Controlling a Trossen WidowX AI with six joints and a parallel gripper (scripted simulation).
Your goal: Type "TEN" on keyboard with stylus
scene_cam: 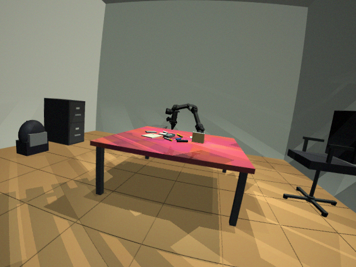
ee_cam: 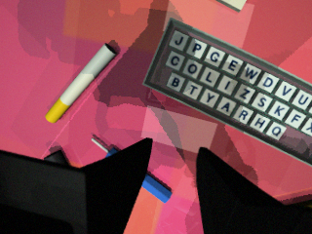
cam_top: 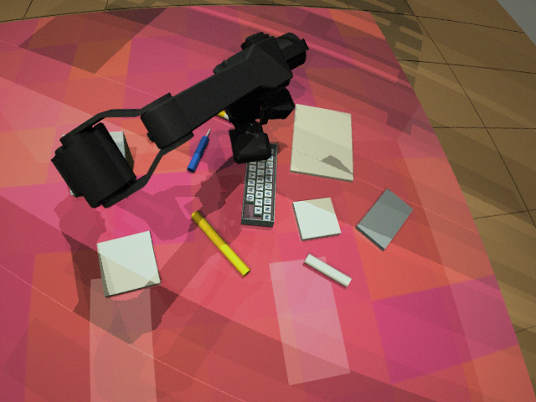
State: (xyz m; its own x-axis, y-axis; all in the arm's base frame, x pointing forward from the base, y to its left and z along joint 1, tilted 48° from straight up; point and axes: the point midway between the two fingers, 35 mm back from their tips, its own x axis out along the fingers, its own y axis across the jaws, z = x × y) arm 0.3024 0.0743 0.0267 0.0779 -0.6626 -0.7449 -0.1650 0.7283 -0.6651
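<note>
Now: the dark blue stylus 80 mm behind my gripper tip, 60 mm to the left of it and 90 mm below it. Round my gripper tip: sheet 200 mm ahead, 70 mm to the left, 90 mm below; then dark cylinder 160 mm behind, 110 mm to the left, 80 mm below; then white-and-yellow pen 20 mm behind, 130 mm to the left, 90 mm below.
</note>
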